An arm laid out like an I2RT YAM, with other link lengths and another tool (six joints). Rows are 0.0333 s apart.
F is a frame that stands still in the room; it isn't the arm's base.
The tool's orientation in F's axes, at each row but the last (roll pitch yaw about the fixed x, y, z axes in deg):
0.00 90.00 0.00
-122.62 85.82 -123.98
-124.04 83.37 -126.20
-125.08 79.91 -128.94
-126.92 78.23 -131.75
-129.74 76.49 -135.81
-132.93 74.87 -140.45
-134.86 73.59 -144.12
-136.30 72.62 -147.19
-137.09 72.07 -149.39
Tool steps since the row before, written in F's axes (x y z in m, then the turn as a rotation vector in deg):
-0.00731 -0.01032 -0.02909 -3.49 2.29 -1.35
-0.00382 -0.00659 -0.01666 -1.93 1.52 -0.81
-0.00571 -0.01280 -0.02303 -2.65 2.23 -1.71
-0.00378 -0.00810 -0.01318 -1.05 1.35 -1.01
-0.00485 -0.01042 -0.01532 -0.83 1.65 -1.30
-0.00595 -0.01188 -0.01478 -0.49 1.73 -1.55
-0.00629 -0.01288 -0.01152 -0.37 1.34 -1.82
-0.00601 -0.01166 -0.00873 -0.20 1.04 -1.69
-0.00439 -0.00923 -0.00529 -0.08 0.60 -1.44
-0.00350 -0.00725 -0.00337 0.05 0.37 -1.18
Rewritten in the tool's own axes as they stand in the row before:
0.02909 -0.01032 -0.00731 1.35 2.29 -3.49
0.01717 -0.00564 -0.00300 0.79 1.52 -1.93
0.02446 -0.01073 -0.00368 1.67 2.29 -2.62
0.01450 -0.00634 -0.00182 0.93 1.42 -1.04
0.01724 -0.00811 -0.00194 1.13 1.77 -0.82
0.01730 -0.00952 -0.00223 1.31 1.93 -0.45
0.01453 -0.01106 -0.00219 1.61 1.61 -0.23
0.01168 -0.01039 -0.00198 1.49 1.32 -0.04
0.00764 -0.00853 -0.00114 1.30 0.86 0.11
0.00527 -0.00690 -0.00088 1.05 0.61 0.23

